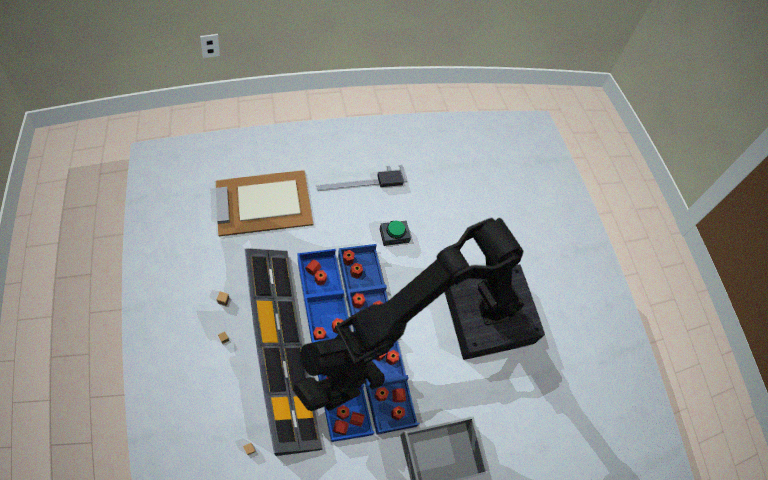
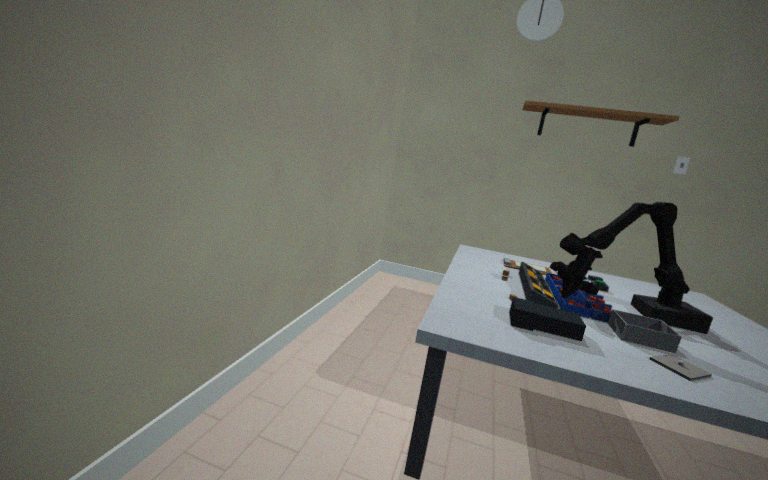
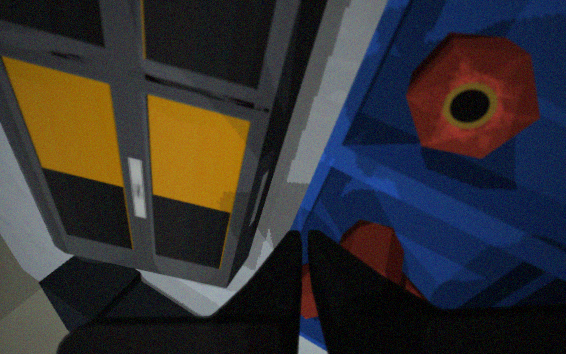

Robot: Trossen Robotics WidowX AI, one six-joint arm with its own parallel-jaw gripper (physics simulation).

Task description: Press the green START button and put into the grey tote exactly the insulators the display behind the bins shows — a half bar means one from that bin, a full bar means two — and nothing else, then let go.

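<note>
My gripper (image 1: 308, 396) (image 3: 303, 241) (image 2: 569, 287) is shut, its black fingers almost touching with nothing between the tips. It hangs low over the left edge of the blue bins (image 1: 336, 252) (image 3: 331, 147), next to the display (image 1: 254, 252) (image 3: 253, 102). The display shows yellow bars (image 1: 267, 321) (image 1: 281, 408) (image 3: 194, 154). A red insulator (image 3: 378, 247) lies in the bin just behind the fingers, and another red insulator (image 3: 432, 102) lies farther off. Several more red insulators (image 1: 313, 266) are in the other bins. The green START button (image 1: 396, 229) stands behind the bins. The grey tote (image 1: 405, 452) stands at the near edge.
A brown clipboard (image 1: 306, 200) and a caliper (image 1: 391, 178) lie at the back. Small wooden cubes (image 1: 223, 298) (image 1: 223, 337) (image 1: 249, 449) lie left of the display. The arm's black base (image 1: 520, 329) stands right of the bins.
</note>
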